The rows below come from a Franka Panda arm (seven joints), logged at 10 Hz.
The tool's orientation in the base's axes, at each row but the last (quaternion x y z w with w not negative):
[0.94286 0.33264 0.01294 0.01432]
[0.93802 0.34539 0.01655 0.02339]
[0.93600 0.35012 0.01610 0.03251]
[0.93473 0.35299 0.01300 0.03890]
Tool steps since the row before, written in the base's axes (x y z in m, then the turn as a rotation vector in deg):
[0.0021 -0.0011 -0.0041 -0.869 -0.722 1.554]
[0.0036 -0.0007 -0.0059 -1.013 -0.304 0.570]
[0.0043 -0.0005 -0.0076 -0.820 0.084 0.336]
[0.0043 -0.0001 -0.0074 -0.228 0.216 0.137]
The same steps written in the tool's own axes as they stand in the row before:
[0.0009 0.0020 0.0042 -1.106 0.073 -1.569]
[0.0022 0.0025 0.0061 -0.959 -0.393 -0.607]
[0.0029 0.0026 0.0078 -0.561 -0.576 -0.383]
[0.0032 0.0023 0.0076 -0.029 -0.301 -0.162]

